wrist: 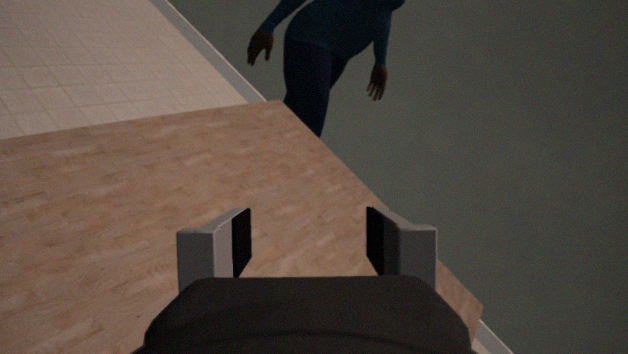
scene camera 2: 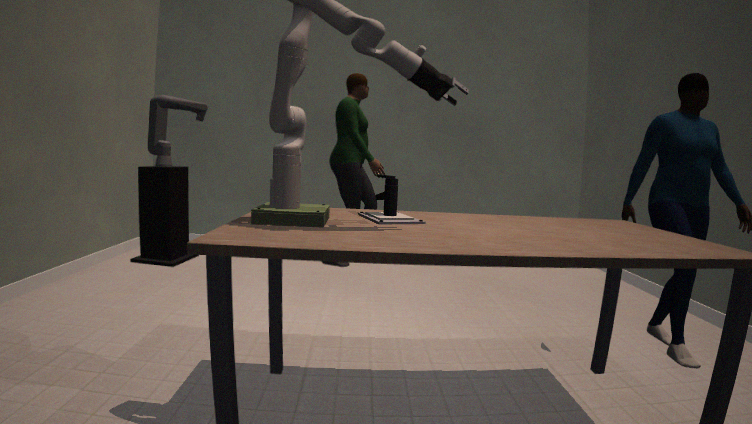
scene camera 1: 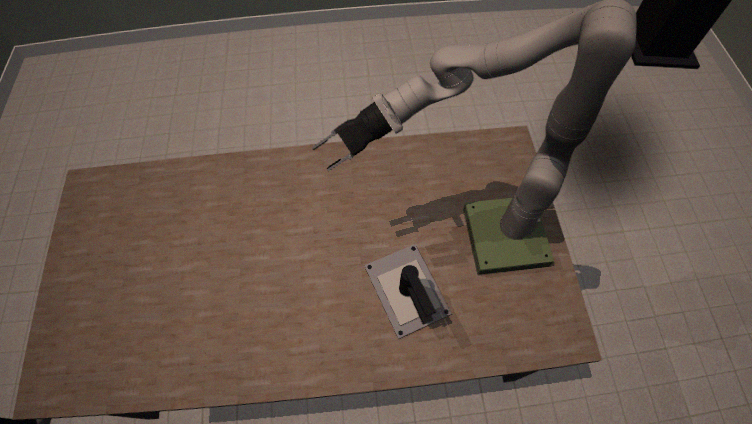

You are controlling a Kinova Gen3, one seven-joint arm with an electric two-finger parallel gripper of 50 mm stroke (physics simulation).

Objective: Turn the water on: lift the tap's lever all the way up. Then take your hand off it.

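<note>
A black tap (scene camera 1: pixel 409 284) (scene camera 2: pixel 390 199) stands upright on a pale mounting plate (scene camera 1: pixel 392 262) (scene camera 2: pixel 418 221) on the table. Its lever (scene camera 2: pixel 386 176) sits on top and looks roughly level in the second scene view; its exact tilt is hard to tell. In the first scene view the dark lever and spout overlap, pointing toward the table's near edge. My gripper (scene camera 1: pixel 321 158) (scene camera 2: pixel 461 98) (wrist: pixel 308 232) is open with nothing between its fingers. It is high in the air, well apart from the tap, pointing away from it. The tap does not show in the wrist view.
The arm's green base (scene camera 1: pixel 489 226) (scene camera 2: pixel 289 217) stands near the tap on the wooden table (scene camera 1: pixel 210 263) (scene camera 2: pixel 526 237) (wrist: pixel 150 200). A person in blue (scene camera 2: pixel 684 158) (wrist: pixel 330 30) and one in green (scene camera 2: pixel 350 121) are beyond the table. A small arm stands on a black pedestal (scene camera 2: pixel 163 210).
</note>
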